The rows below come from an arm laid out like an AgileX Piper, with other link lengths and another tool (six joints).
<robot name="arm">
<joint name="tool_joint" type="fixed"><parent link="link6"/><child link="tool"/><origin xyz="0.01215 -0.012 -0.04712" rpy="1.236 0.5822 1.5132"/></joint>
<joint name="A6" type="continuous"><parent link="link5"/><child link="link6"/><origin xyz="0.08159 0 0.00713"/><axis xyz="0.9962 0 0.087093"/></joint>
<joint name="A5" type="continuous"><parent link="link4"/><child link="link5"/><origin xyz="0 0 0"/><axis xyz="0 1 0"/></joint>
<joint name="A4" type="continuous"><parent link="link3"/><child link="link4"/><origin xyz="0.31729 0 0.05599"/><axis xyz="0.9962 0 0.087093"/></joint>
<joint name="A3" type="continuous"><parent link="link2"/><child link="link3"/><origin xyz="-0.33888 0 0.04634"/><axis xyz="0 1 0"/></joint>
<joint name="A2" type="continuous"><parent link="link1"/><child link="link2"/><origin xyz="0 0 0"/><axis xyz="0 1 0"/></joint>
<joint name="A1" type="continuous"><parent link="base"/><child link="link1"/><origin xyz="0 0 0.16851"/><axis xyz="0 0 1"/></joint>
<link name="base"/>
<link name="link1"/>
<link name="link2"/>
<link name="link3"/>
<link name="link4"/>
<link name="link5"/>
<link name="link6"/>
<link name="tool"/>
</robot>
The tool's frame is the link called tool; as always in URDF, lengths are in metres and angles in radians. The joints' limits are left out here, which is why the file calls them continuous.
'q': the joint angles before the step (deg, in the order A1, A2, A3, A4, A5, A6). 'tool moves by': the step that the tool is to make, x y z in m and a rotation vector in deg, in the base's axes. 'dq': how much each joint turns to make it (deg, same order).
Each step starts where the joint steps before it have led.
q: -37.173 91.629 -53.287 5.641 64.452 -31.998
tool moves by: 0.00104 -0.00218 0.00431 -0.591 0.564 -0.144
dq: 0.000 0.048 -0.834 -0.903 0.824 0.706
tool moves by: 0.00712 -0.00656 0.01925 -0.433 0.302 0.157
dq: 0.000 0.062 -3.826 -0.711 3.722 0.456
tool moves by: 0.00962 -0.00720 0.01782 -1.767 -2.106 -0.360
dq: -0.001 -0.001 -3.824 -0.128 1.050 0.486
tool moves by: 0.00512 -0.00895 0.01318 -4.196 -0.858 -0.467
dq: 0.001 0.000 -2.636 -2.967 -0.650 1.637
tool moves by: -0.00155 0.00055 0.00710 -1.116 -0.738 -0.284
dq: 0.001 -0.921 -0.347 -0.468 0.000 0.458
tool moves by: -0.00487 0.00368 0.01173 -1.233 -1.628 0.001
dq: -0.002 -2.092 -0.001 0.001 0.050 -0.003
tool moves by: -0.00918 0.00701 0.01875 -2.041 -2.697 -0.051
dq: 0.001 -3.539 0.106 0.000 0.051 0.052
